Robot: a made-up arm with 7 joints.
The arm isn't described. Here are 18 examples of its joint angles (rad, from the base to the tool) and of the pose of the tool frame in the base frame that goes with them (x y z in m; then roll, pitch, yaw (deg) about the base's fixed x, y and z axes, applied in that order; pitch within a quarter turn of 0, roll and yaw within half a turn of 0).
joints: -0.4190 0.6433 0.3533 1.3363 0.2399 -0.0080 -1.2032
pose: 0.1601 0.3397 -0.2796 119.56 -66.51 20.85
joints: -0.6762 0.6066 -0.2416 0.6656 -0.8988 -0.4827 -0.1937
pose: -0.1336 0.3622 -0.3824 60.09 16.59 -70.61
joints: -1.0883 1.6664 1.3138 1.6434 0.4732 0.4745 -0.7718
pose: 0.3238 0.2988 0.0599 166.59 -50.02 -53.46
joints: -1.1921 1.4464 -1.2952 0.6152 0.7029 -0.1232 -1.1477
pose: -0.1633 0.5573 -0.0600 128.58 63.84 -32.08
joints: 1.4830 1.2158 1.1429 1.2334 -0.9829 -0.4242 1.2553
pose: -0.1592 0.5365 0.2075 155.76 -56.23 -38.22
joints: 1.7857 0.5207 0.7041 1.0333 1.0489 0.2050 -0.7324
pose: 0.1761 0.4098 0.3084 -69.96 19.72 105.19
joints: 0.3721 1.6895 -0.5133 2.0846 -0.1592 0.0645 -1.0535
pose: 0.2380 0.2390 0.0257 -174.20 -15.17 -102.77
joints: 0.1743 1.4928 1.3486 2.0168 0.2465 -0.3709 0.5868
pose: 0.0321 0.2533 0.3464 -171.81 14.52 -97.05
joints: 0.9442 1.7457 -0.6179 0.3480 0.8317 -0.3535 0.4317
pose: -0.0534 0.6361 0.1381 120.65 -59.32 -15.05
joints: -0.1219 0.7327 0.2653 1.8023 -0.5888 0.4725 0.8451
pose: 0.3066 0.2933 -0.0671 88.69 -2.54 -37.70
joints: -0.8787 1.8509 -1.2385 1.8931 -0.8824 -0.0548 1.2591
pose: -0.0922 0.3256 -0.2067 -31.45 -19.98 -169.15
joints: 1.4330 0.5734 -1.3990 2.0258 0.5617 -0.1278 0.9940
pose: 0.2193 -0.0773 0.0727 81.09 -17.65 -159.96
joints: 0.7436 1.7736 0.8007 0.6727 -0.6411 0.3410 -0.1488
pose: -0.0744 0.5522 0.3070 167.38 -74.59 8.43
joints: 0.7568 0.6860 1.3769 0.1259 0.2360 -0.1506 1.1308
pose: 0.3002 0.4548 -0.2408 -58.29 -39.19 100.35
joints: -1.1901 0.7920 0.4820 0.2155 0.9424 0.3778 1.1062
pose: -0.3544 0.4994 -0.1755 47.99 27.29 65.66
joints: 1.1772 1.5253 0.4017 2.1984 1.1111 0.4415 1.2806
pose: -0.0101 0.1625 0.3590 117.85 -6.09 -118.08
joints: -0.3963 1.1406 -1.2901 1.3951 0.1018 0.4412 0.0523
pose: -0.0582 0.2760 -0.3333 33.68 42.01 -78.05
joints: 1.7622 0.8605 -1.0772 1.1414 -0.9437 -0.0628 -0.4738
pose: 0.3211 0.2623 0.2468 -152.87 8.20 -75.90
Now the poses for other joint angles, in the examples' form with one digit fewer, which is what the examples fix.
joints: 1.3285 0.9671 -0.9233 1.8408 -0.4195 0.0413 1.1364
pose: 0.301 0.104 0.184 111.7 26.7 -93.9
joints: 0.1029 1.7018 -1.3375 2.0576 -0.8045 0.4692 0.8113
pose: 0.109 0.237 -0.182 28.6 53.2 -128.9
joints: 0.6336 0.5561 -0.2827 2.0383 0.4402 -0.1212 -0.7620
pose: 0.281 0.086 0.078 -96.2 -52.8 148.0
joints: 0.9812 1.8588 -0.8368 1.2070 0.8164 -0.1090 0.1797
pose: 0.125 0.515 0.166 119.8 -44.9 -36.6
